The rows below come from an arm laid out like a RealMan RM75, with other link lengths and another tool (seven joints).
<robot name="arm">
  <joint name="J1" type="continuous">
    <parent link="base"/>
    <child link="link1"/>
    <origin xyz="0 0 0.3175"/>
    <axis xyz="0 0 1"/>
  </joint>
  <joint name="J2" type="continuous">
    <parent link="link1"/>
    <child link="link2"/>
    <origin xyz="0 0 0"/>
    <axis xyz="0 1 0"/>
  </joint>
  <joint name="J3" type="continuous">
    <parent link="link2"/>
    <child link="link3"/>
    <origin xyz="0 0 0.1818"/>
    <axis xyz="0 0 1"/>
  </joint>
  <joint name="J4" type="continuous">
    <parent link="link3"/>
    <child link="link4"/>
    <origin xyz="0 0 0"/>
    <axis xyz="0 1 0"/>
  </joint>
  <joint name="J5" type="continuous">
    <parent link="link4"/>
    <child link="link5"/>
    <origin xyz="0 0 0.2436"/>
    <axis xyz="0 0 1"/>
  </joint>
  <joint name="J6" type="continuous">
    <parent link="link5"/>
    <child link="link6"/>
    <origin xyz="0 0 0"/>
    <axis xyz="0 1 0"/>
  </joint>
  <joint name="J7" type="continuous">
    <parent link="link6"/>
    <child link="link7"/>
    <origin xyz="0 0 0.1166"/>
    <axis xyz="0 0 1"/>
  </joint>
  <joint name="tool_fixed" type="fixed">
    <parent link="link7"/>
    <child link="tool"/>
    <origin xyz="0.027 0.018 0.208" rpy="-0.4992 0 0.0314"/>
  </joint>
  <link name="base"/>
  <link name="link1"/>
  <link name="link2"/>
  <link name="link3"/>
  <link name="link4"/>
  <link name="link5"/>
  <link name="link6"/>
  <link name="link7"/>
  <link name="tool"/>
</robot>
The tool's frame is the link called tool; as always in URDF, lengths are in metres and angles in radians. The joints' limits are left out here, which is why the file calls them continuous.
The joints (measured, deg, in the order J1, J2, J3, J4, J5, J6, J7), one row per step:
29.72 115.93 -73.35 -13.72 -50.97 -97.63 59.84
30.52 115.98 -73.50 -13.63 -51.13 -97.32 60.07
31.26 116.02 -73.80 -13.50 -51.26 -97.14 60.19
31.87 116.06 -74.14 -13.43 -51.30 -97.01 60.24
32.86 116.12 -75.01 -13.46 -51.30 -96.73 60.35
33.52 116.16 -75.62 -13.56 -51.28 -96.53 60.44
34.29 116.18 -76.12 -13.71 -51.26 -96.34 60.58
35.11 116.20 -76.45 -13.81 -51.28 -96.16 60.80
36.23 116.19 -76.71 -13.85 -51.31 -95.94 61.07
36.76 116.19 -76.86 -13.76 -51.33 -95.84 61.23
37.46 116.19 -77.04 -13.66 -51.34 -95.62 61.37
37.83 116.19 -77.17 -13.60 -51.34 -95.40 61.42
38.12 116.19 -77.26 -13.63 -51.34 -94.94 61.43
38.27 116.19 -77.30 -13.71 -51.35 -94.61 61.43
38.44 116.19 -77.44 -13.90 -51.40 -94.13 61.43
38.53 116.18 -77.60 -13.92 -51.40 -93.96 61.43
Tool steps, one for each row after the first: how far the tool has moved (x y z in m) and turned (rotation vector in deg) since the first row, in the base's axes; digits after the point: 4 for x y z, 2 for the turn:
-0.0038 0.0004 -0.0024 -0.45 -0.21 0.50
-0.0074 -0.0003 -0.0052 -0.93 -0.45 1.11
-0.0107 -0.0012 -0.0075 -1.30 -0.65 1.70
-0.0163 -0.0034 -0.0122 -2.03 -1.14 2.83
-0.0203 -0.0049 -0.0151 -2.49 -1.48 3.64
-0.0251 -0.0059 -0.0174 -2.87 -1.77 4.54
-0.0300 -0.0065 -0.0192 -3.23 -1.97 5.36
-0.0363 -0.0067 -0.0207 -3.59 -2.19 6.35
-0.0388 -0.0070 -0.0219 -3.86 -2.29 6.73
-0.0419 -0.0069 -0.0234 -4.12 -2.49 7.18
-0.0433 -0.0065 -0.0247 -4.24 -2.68 7.36
-0.0439 -0.0049 -0.0261 -4.21 -3.00 7.34
-0.0442 -0.0037 -0.0269 -4.14 -3.22 7.32
-0.0445 -0.0024 -0.0284 -4.09 -3.60 7.34
-0.0445 -0.0023 -0.0295 -4.16 -3.79 7.39

